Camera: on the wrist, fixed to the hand. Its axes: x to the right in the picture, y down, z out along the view.
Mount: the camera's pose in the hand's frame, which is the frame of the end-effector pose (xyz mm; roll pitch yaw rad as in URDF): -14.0 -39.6 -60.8 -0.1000 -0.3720 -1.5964
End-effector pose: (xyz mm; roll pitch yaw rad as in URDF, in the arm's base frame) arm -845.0 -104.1 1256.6 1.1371 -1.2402 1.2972
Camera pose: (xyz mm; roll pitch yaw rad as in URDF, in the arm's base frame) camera -867.6 -42.1 1223.4 1.2174 0.2499 0.4577
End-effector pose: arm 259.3 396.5 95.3 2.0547 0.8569 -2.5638
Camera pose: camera 310.7 343.8 101.5 -1.7746 0.6848 0.4333
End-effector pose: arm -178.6 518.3 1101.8 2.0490 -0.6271 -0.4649
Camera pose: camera -152.6 586.0 1087.8 1.6115 0.9596 -0.2794
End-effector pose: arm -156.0 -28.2 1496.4 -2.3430 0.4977 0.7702
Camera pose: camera -129.5 -24.7 1565.3 -2.7210 -0.3841 2.1495
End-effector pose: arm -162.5 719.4 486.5 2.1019 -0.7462 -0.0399
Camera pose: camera -167.6 792.1 474.5 1.6355 0.8346 0.1980
